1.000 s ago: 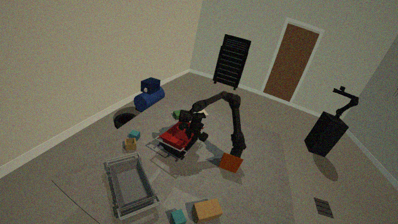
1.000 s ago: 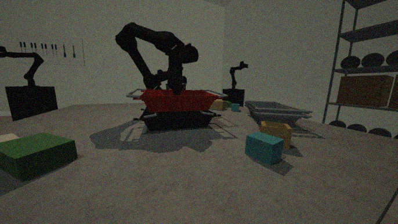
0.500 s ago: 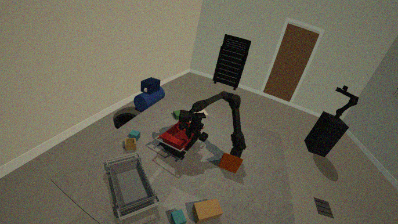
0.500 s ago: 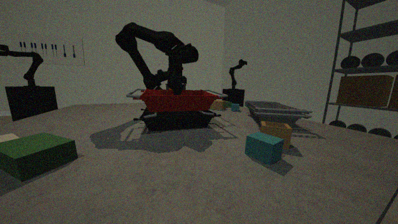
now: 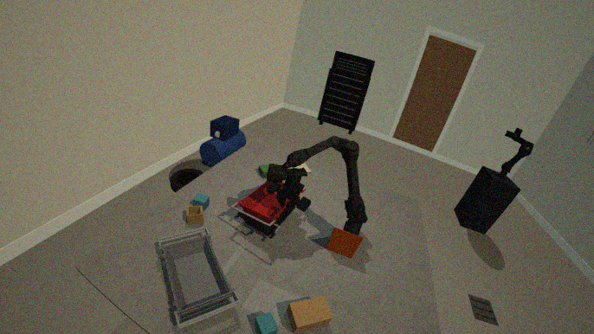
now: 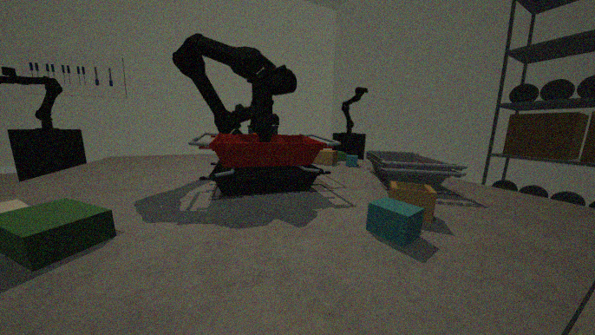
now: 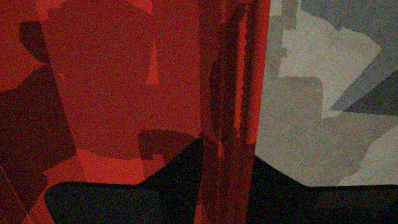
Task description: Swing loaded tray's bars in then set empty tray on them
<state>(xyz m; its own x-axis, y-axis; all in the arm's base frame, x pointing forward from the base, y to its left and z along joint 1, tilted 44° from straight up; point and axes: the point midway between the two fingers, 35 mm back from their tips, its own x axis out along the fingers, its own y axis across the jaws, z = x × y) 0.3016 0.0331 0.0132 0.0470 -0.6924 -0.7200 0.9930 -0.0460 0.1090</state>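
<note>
Right now the red tray is 70 mm ahead of my gripper tip, 10 mm to the right of it and 30 mm above it. Round my gripper tip: pale flat card 110 mm ahead, 540 mm to the right, 80 mm below.
</note>
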